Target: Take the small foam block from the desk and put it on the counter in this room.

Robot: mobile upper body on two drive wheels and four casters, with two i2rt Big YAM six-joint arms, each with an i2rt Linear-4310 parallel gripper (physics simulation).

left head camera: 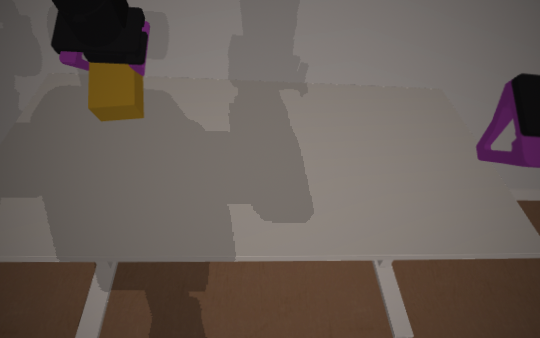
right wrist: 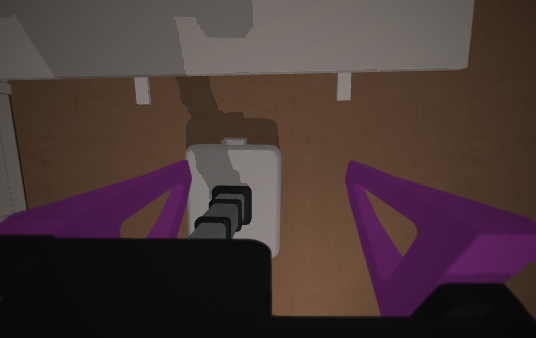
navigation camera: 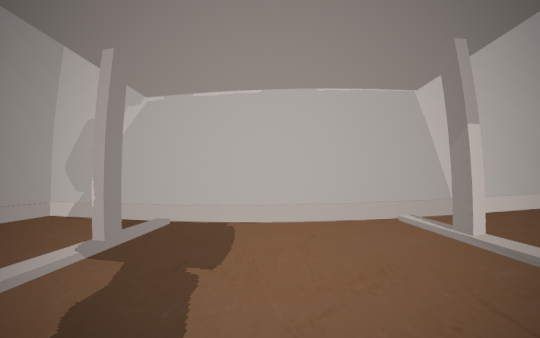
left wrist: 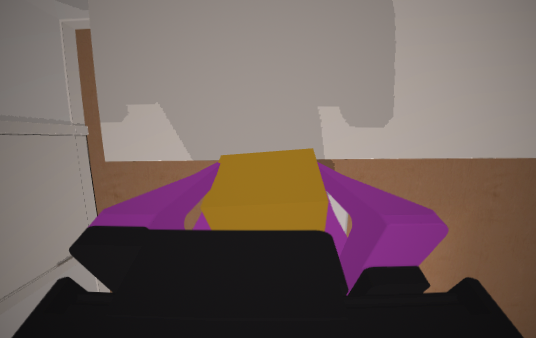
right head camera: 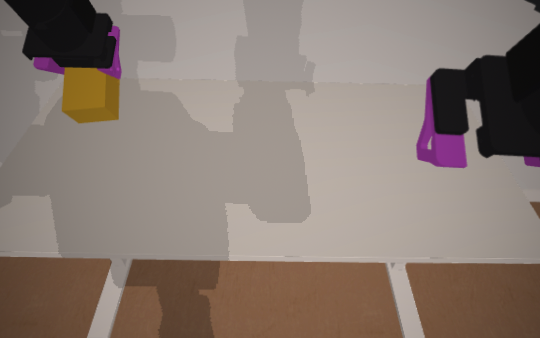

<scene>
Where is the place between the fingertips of my left gripper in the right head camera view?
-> At 99, 74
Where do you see a yellow foam block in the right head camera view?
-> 89, 95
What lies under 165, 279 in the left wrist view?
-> My left gripper.
</scene>
